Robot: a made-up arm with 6 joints.
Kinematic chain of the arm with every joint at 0, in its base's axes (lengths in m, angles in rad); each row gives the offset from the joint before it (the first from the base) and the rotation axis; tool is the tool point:
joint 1: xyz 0 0 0.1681 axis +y
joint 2: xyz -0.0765 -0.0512 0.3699 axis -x
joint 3: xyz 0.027 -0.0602 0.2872 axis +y
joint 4: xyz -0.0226 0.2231 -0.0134 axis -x
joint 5: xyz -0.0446 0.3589 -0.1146 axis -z
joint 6: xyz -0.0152 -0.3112 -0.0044 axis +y
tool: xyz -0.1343 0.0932 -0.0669
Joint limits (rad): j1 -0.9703..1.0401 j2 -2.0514..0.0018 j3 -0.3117..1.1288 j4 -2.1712..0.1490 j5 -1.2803..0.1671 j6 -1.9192..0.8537
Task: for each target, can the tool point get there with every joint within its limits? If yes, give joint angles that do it. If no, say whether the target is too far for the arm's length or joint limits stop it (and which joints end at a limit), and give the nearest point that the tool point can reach.
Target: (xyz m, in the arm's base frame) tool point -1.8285 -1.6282 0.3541
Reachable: no: too far | nearest point -0.7165 -0.6717 0.6427 | short by 1.495 m
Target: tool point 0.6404 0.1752 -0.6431
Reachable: no: joint limits stop it (at a limit: joint 1, joint 2, joint 3, joint 5, joint 6) | nearest point 0.8023 0.1495 0.1615 | short by 0.821 m
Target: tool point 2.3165 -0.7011 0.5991
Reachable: no: too far | nearest point 1.0071 -0.2980 0.5679 | short by 1.370 m
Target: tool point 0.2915 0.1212 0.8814
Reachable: yes | joints 0.5035 -0.5897 0.1905 -0.8515 -0.7540 0.0292
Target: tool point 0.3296 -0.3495 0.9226
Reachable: yes | joints 0.4122 -1.4407 0.0652 -1.3534 -0.9754 -0.3142
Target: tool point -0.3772 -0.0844 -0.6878
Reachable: no: joint limits stop it (at a limit: joint 1, joint 2, joint 3, joint 4, joint 5, joint 6) | nearest point -0.4465 -0.4272 0.0595 | short by 0.825 m
